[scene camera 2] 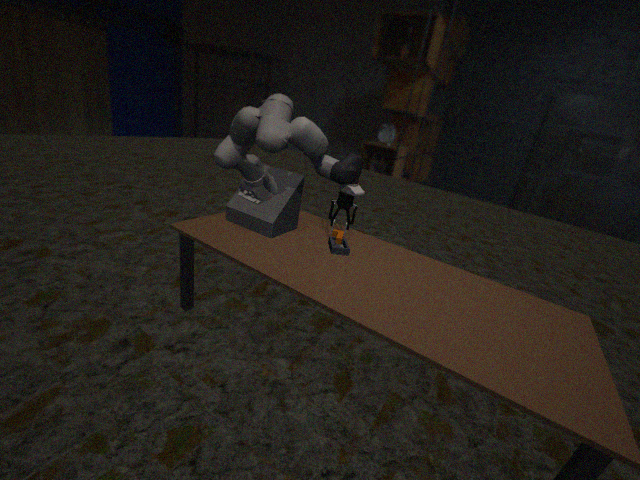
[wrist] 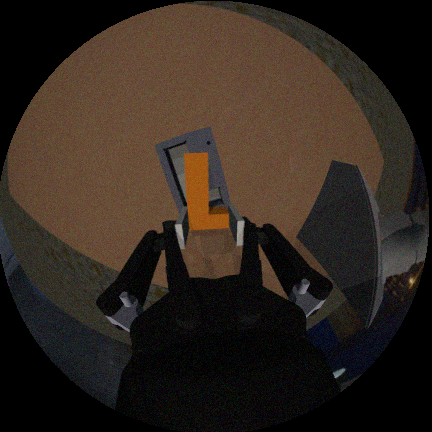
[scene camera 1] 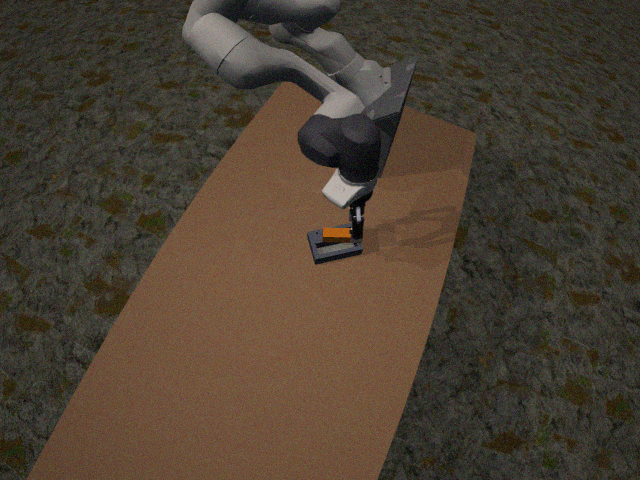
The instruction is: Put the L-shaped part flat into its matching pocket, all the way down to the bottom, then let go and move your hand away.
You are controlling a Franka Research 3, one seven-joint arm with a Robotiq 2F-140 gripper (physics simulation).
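Note:
The orange L-shaped part (scene camera 1: 336,235) (scene camera 2: 338,235) (wrist: 197,187) is level between the fingertips of my gripper (scene camera 1: 356,236) (scene camera 2: 339,227) (wrist: 207,214), which is shut on its short-leg end. The dark grey pocket block (scene camera 1: 337,256) (scene camera 2: 339,252) (wrist: 220,167) lies on the table under the part. The part looks slightly above the block, not down in the pocket. In the wrist view its long leg is turned relative to the block's sides, and the pocket's light floor shows along its left side and near the inner corner. The gap under the part is hard to judge.
The tan table (scene camera 1: 232,335) (scene camera 2: 439,310) (wrist: 125,90) carries the block. The robot's grey wedge-shaped base (scene camera 1: 398,98) (scene camera 2: 263,211) (wrist: 340,220) stands behind the block, at the right in the wrist view. A shelf unit is dimly seen in the background of the second scene view.

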